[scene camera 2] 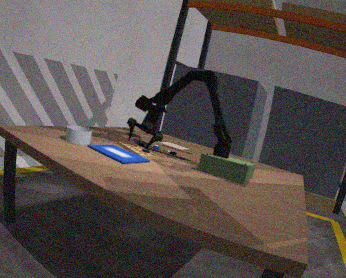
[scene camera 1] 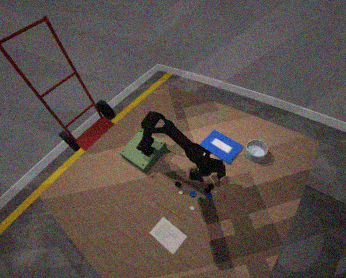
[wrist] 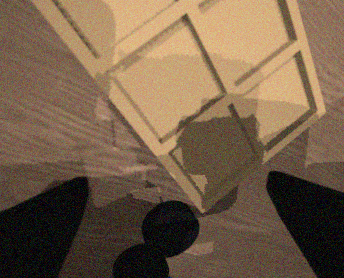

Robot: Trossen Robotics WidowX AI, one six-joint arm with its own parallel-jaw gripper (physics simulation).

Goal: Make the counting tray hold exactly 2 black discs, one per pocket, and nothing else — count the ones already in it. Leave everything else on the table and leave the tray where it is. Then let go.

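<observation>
The tan counting tray (wrist: 135, 120) (scene camera 1: 215, 179) fills the upper wrist view; the pockets that show hold no disc, and a dark shadow covers its near corner. Part of the tray is cut off there and hidden by the arm in scene camera 1. Two black discs lie on the table just outside that corner, the nearer one (wrist: 170, 228) touching or overlapping the other (wrist: 141, 262). Another black disc (scene camera 1: 178, 184) (scene camera 2: 172, 153) lies apart, toward the arm's base. My gripper (wrist: 179, 182) (scene camera 1: 208, 176) (scene camera 2: 140, 144) is open and empty, its fingers wide apart above the table near the tray corner.
Blue discs (scene camera 1: 193, 193), a green disc (scene camera 1: 200, 200) and white discs (scene camera 1: 192, 208) lie near the tray. A thin stick (scene camera 1: 171, 210) and white paper (scene camera 1: 168, 235) lie beyond. A blue panel (scene camera 1: 206, 143) (scene camera 2: 141, 159) and a pale bowl (scene camera 1: 257, 151) (scene camera 2: 78, 135) stand on the other side.
</observation>
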